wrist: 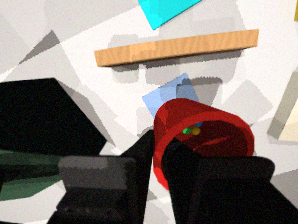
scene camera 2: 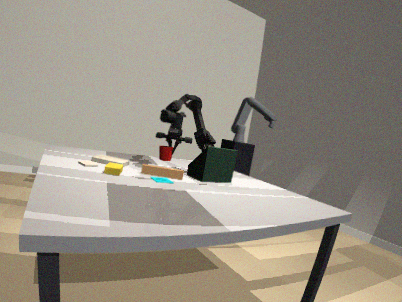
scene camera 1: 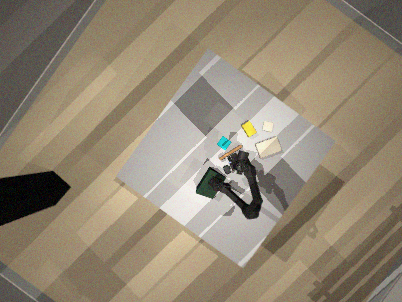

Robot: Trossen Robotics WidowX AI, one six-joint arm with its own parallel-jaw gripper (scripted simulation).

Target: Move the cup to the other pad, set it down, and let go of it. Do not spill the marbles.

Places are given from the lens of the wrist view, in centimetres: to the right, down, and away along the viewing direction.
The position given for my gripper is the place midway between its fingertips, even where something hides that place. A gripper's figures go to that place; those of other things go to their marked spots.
my gripper [wrist: 156, 134]: 1, 2, 12
red cup [wrist: 224, 134]: 7, 2, 10
wooden bar [wrist: 167, 49]: 2, -8, 14
pale blue pad [wrist: 181, 87]: 6, -4, 20
The marked spots on the pale blue pad and the wooden bar are 7 cm apart.
